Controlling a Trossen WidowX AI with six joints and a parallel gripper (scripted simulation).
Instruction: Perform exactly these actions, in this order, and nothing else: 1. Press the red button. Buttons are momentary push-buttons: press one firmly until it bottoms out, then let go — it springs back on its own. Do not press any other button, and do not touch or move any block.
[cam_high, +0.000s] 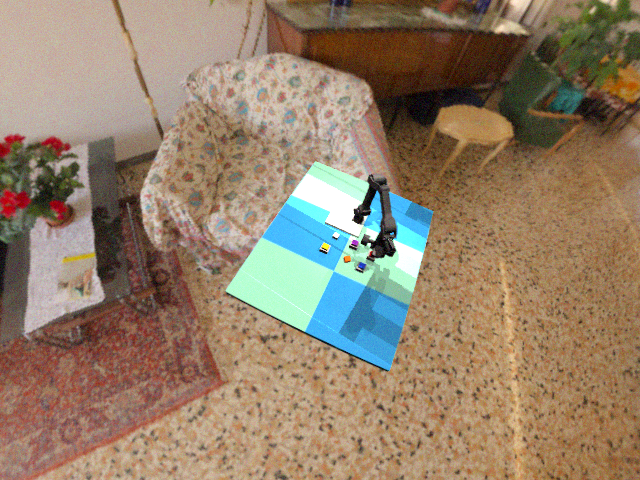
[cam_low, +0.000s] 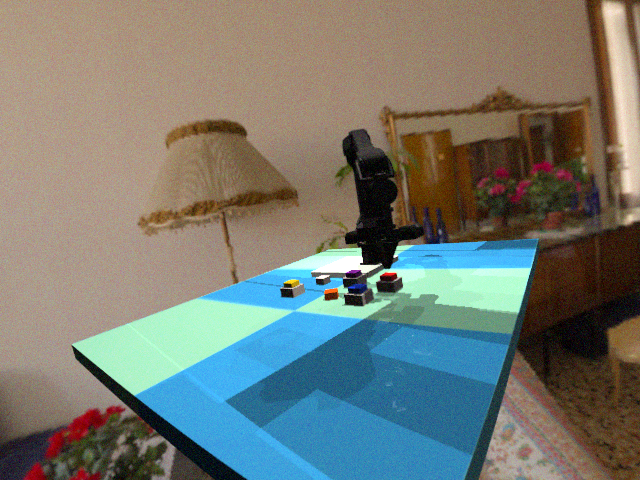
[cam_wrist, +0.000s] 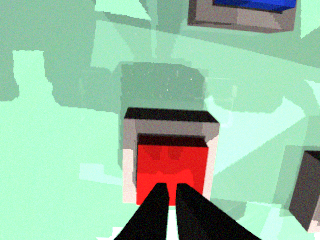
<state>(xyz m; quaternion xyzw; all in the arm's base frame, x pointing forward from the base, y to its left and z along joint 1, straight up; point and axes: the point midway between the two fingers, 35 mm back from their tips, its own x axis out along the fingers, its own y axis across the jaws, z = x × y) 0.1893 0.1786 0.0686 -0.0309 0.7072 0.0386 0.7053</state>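
The red button lies 2 cm below my gripper tip. From my gripper tip the other things lie so: orange block: 11 cm to the right, 9 cm ahead, 4 cm below; then blue button: 10 cm ahead, 2 cm to the right, 2 cm below; then purple button: 12 cm to the right, 2 cm below, 1 cm behind.
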